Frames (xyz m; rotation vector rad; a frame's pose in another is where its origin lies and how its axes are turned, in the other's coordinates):
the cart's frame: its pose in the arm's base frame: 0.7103 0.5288 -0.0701 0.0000 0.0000 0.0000
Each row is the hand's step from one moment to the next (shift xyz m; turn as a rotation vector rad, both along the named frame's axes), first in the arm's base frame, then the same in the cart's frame.
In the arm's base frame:
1: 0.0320 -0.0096 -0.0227 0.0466 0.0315 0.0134
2: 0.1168 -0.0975 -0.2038 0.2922 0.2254 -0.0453
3: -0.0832 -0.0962 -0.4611 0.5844 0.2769 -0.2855
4: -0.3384 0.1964 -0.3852 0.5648 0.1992 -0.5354
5: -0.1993 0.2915 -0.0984 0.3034 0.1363 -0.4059
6: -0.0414 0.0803 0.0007 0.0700 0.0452 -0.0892
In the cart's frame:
1: 0.0320 -0.0096 -0.0227 0.0466 0.0315 0.0134
2: 0.1168 -0.0975 -0.2038 0.2922 0.2254 -0.0453
3: -0.0832 -0.0962 -0.4611 0.5844 0.2769 -0.2855
4: -0.3384 0.1964 -0.3852 0.5648 0.1992 -0.5354
5: -0.1993 0.2915 -0.0984 0.3034 0.1363 -0.4059
6: -0.0414 0.0803 0.0007 0.0700 0.0452 -0.0892

